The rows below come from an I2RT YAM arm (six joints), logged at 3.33 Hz.
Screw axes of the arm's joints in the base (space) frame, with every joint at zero. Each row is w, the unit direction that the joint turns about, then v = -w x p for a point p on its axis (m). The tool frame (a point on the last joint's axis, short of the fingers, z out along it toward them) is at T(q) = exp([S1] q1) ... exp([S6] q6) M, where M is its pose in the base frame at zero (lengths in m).
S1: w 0 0 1 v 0 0 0
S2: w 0 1 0 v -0.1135 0 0.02
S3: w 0 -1 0 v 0.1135 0 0.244
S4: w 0 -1 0 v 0.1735 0 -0.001
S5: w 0 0 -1 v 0 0.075 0
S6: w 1 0 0 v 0 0.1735 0
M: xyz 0.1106 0 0.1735 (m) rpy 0 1.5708 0 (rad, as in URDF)
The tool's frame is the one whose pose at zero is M.
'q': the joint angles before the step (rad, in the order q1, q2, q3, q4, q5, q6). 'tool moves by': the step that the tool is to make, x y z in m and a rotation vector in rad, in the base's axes. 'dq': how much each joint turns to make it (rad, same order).
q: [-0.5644, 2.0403, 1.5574, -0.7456, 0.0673, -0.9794]
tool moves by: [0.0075, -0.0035, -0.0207, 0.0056, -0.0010, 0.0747]
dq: [0.0000, 0.0517, -0.0068, 0.0599, -0.0301, -0.0687]
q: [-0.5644, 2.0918, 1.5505, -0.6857, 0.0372, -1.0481]
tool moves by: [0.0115, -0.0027, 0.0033, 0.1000, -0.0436, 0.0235]
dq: [-0.0001, 0.0444, 0.0852, -0.0572, -0.1096, 0.0133]
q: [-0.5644, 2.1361, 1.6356, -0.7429, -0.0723, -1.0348]
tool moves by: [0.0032, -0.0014, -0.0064, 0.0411, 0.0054, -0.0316]
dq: [-0.0005, 0.0286, 0.0222, -0.0170, -0.0206, 0.0396]
